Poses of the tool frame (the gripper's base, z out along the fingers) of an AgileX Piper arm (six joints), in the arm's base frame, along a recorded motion.
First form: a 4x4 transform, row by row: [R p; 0 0 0 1], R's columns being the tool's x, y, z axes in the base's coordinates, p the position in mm. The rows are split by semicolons.
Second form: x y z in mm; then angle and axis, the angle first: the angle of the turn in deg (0 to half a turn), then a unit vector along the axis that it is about. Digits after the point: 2 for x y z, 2 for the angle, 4 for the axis.
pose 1, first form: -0.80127, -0.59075, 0.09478, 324.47; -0.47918, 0.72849, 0.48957, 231.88; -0.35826, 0.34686, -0.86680, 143.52; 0, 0, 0, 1
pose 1, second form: 324.47, 231.88, 143.52, 165.88, -0.2925, 0.9285, 0.2287
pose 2, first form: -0.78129, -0.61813, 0.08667, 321.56; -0.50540, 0.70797, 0.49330, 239.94; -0.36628, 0.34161, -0.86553, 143.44; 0, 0, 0, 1
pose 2, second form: 321.56, 239.94, 143.44, 165.79, -0.3091, 0.9229, 0.2297
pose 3, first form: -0.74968, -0.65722, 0.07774, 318.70; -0.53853, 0.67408, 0.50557, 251.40; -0.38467, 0.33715, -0.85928, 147.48; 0, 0, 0, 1
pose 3, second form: 318.70, 251.40, 147.48, 165.34, -0.3327, 0.9134, 0.2345
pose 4, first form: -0.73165, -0.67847, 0.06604, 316.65; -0.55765, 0.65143, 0.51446, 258.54; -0.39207, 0.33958, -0.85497, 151.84; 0, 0, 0, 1
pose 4, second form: 316.65, 258.54, 151.84, 165.37, -0.3463, 0.9071, 0.2393
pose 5, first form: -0.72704, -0.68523, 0.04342, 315.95; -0.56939, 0.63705, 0.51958, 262.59; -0.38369, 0.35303, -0.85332, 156.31; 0, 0, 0, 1
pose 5, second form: 315.95, 262.59, 156.31, 166.32, -0.3522, 0.9033, 0.2450
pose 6, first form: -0.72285, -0.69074, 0.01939, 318.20; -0.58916, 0.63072, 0.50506, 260.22; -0.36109, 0.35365, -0.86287, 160.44; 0, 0, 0, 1
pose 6, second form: 318.20, 260.22, 160.44, 167.82, -0.3589, 0.9018, 0.2408
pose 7, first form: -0.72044, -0.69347, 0.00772, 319.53; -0.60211, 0.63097, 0.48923, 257.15; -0.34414, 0.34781, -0.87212, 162.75; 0, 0, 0, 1
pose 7, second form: 319.53, 257.15, 162.75, 168.75, -0.3625, 0.9021, 0.2342
